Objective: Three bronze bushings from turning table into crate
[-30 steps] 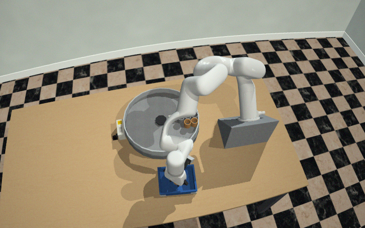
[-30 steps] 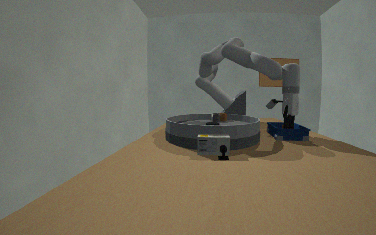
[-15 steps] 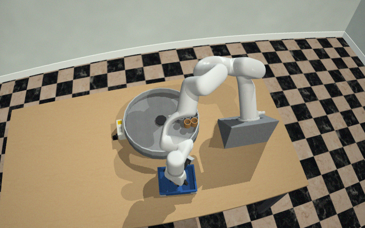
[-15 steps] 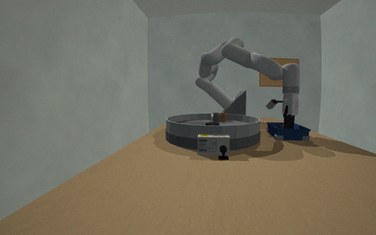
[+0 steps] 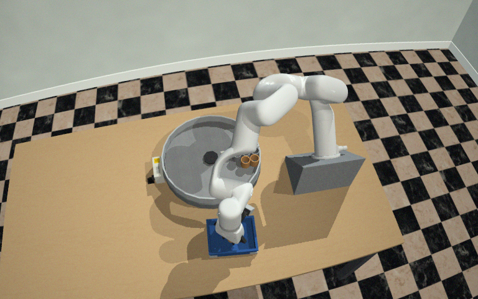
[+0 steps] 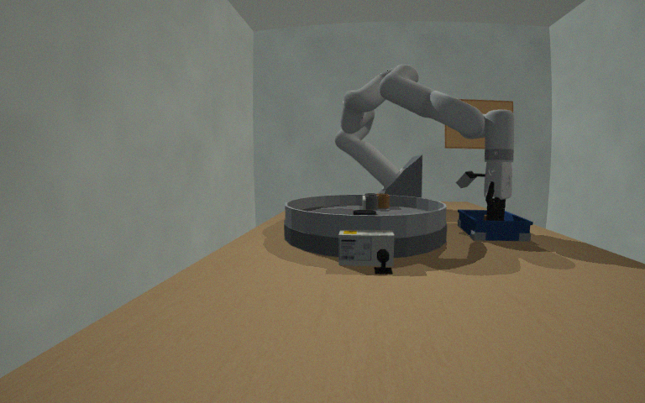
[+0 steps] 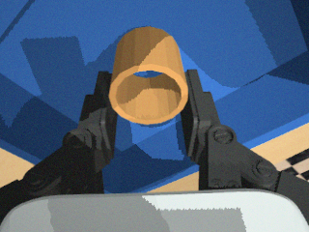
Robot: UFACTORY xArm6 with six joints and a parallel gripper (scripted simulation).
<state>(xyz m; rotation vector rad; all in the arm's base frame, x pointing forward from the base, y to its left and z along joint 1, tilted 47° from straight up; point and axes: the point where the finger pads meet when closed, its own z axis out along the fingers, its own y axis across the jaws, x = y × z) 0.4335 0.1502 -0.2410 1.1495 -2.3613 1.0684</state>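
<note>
My hand is 10 mm past the blue crate, 10 mm to the left of it and 20 mm above it. The rest, counted from my hand: grey turning table (40 mm ahead, 360 mm to the right, 10 mm above).
</note>
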